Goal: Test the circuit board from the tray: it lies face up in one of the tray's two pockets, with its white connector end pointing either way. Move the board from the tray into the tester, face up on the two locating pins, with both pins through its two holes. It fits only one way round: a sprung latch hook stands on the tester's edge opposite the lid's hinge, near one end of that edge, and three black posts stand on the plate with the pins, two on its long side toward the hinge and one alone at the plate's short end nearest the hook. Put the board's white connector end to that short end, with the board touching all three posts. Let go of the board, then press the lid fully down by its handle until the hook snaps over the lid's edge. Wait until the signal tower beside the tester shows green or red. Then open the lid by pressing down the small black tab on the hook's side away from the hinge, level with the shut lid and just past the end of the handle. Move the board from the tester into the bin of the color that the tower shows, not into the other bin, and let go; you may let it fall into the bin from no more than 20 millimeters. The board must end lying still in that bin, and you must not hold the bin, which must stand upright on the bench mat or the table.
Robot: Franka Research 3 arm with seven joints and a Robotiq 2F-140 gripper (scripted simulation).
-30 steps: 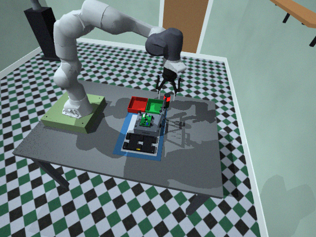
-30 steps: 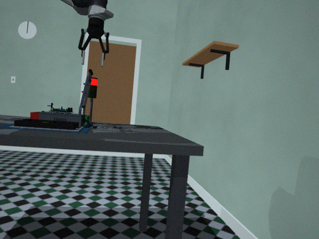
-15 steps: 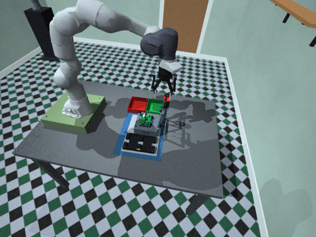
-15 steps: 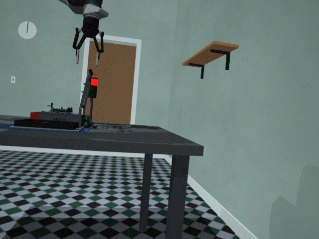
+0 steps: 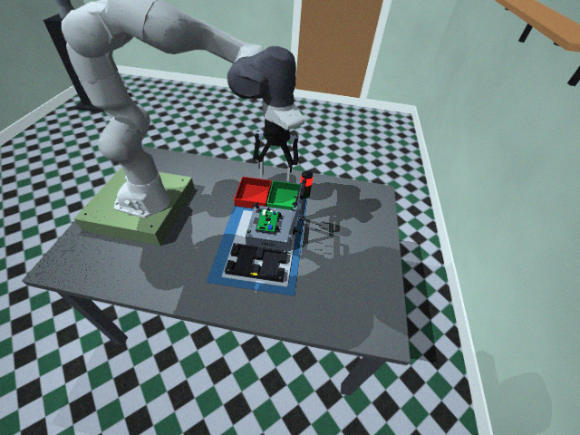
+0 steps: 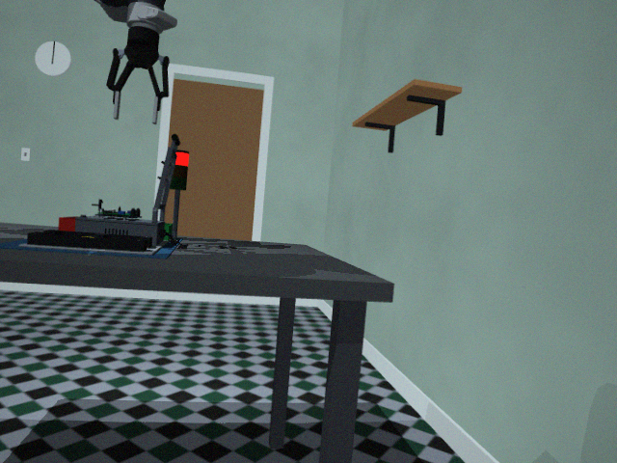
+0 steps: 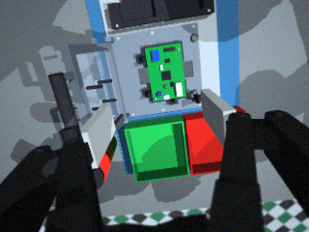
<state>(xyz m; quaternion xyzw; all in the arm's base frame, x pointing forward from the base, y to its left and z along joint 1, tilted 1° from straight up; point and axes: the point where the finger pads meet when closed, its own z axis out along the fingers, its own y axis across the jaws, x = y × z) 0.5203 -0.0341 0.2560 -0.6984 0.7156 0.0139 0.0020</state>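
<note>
My hand is 26 cm above the green circuit board and 2 cm past it. The rest, counted from my hand: tester lid (15 cm below, 9 cm ahead); then tester plate (26 cm below, 2 cm behind, 1 cm to the left); then black latch hook (25 cm below, 8 cm behind, 6 cm to the left).
</note>
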